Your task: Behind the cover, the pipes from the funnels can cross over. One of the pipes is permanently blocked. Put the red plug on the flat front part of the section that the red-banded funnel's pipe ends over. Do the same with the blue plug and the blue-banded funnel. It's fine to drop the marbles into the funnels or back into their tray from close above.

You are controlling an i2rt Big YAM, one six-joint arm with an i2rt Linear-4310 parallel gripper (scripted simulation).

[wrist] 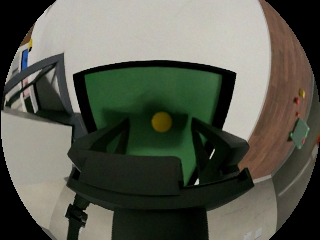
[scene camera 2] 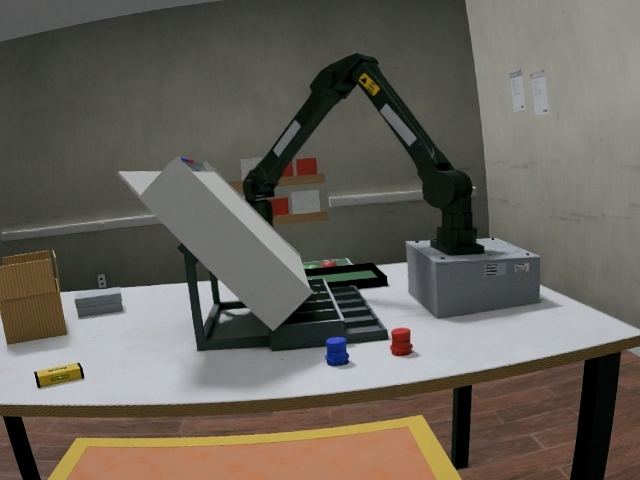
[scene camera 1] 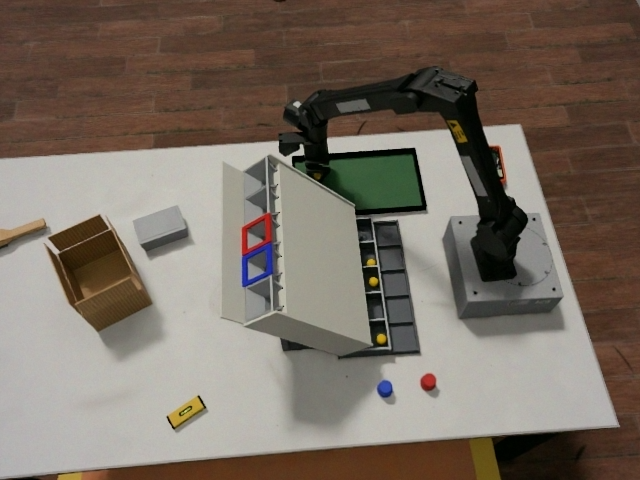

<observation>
A green marble tray shows in the wrist view [107, 95], in scene camera 2 and in scene camera 1. One and the same spot on the green marble tray: [scene camera 2: 368, 275] is [scene camera 1: 409, 173].
</observation>
